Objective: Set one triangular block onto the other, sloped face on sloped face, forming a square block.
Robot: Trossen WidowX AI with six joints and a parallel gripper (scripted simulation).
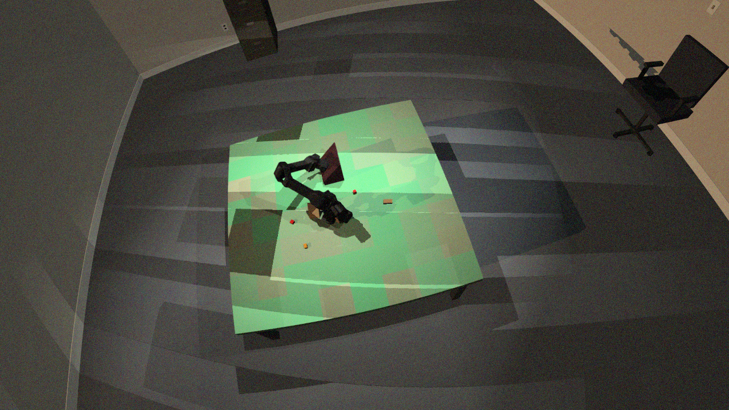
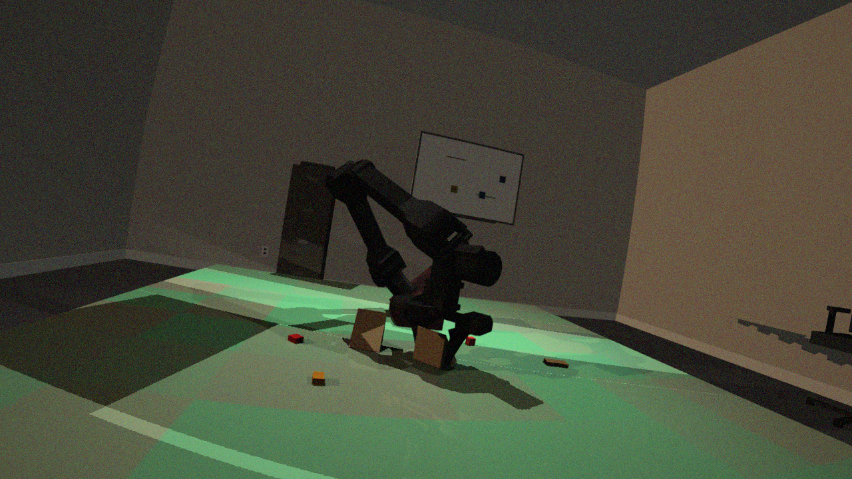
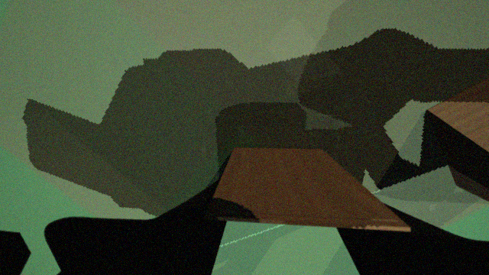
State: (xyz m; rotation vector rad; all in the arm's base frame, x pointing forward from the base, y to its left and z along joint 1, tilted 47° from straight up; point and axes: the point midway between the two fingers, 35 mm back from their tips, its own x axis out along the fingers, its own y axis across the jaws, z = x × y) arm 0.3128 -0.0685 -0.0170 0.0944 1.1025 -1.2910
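Right now the small red cube is 120 mm behind my gripper tip and 140 mm to the left of it. Also, from my gripper tip: flat brown tile: 10 mm ahead, 280 mm to the left; then orange cube: 90 mm ahead, 210 mm to the right.
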